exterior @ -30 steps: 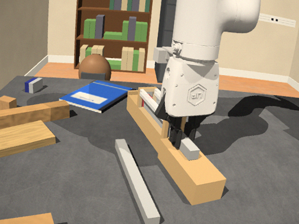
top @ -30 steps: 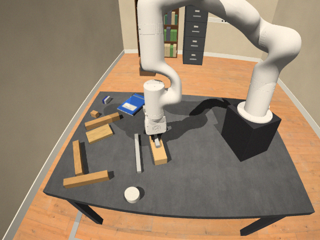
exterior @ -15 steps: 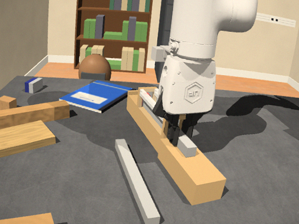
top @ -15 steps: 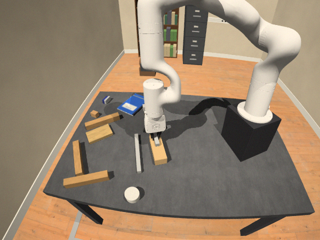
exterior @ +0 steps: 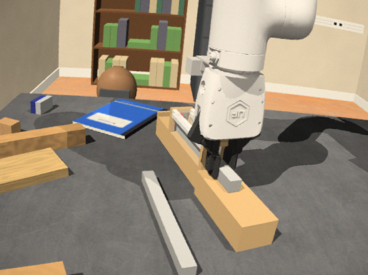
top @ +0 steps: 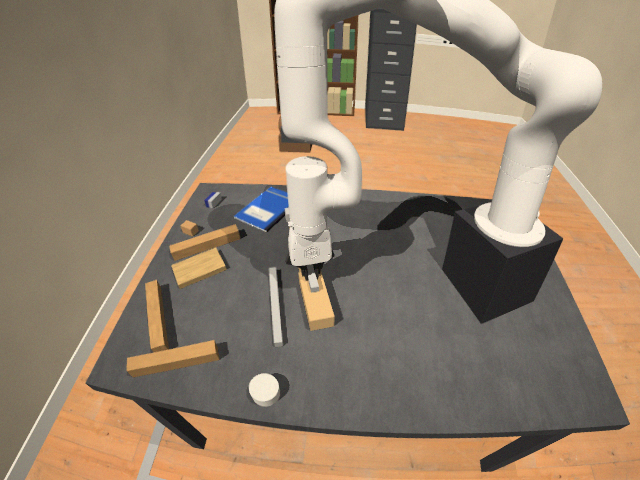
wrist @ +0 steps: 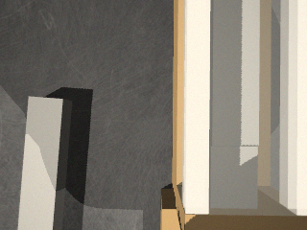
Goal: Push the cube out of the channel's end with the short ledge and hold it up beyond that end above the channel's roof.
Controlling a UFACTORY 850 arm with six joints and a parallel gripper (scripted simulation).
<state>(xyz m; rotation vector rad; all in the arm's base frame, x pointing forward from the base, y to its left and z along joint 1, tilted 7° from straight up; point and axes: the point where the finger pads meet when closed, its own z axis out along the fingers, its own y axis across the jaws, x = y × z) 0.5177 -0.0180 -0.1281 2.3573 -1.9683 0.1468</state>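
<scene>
My hand is 40 mm short of the red cube, 200 mm to the left of it and 10 mm above it. Also, from my hand: tan wooden channel: 20 mm ahead, 100 mm to the right, 10 mm below; then white puck: 110 mm ahead, 300 mm to the left, 50 mm below; then long grey stick: 100 mm ahead, 60 mm to the left, 60 mm below.
</scene>
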